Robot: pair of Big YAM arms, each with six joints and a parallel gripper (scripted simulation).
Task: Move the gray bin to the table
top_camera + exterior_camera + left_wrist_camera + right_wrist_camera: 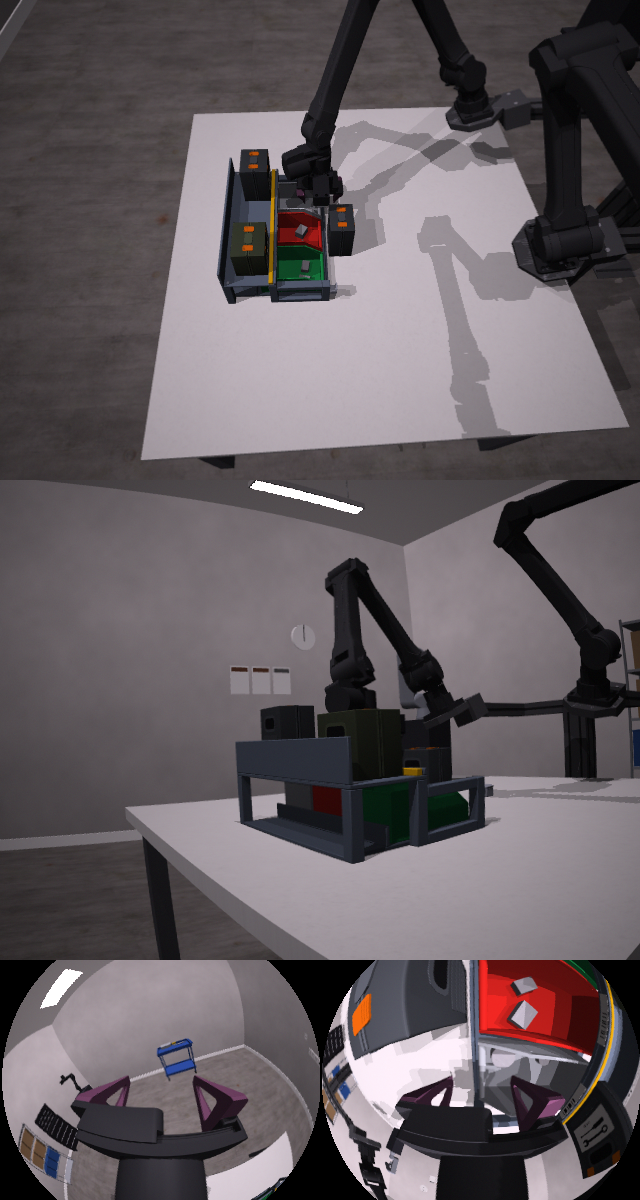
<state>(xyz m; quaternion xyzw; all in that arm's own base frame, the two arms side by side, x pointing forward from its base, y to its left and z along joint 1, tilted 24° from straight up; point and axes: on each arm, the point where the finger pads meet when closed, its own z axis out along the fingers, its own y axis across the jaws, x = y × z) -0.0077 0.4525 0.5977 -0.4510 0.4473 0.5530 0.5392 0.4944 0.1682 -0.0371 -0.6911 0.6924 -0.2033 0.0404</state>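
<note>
My right gripper is now 8 cm short of the gray bin, 1 cm to the left of it and 1 cm above it. The rest, counted from my right hand: green bin 11 cm ahead, 21 cm to the left, 1 cm below; then red bin 10 cm ahead, 10 cm to the left, 1 cm below; then shelf 12 cm ahead, 10 cm to the left, 1 cm above.
</note>
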